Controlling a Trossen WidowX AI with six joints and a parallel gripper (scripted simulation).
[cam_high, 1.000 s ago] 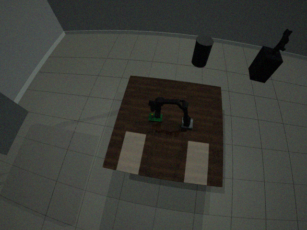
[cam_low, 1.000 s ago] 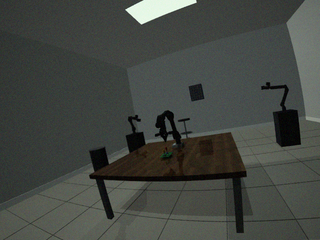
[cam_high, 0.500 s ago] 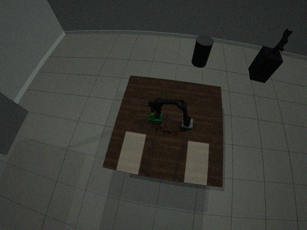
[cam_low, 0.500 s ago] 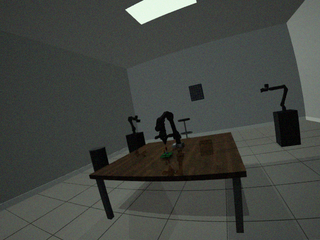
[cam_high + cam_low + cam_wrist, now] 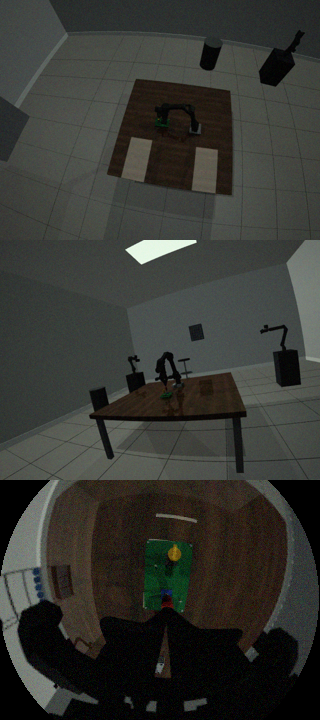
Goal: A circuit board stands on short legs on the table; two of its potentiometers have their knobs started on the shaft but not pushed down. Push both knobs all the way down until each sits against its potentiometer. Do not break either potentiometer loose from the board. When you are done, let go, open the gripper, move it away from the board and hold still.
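My gripper tip is 3 cm above the red knob. The rest, counted from my gripper tip: yellow knob 7 cm ahead, 1 cm to the left, 3 cm below.
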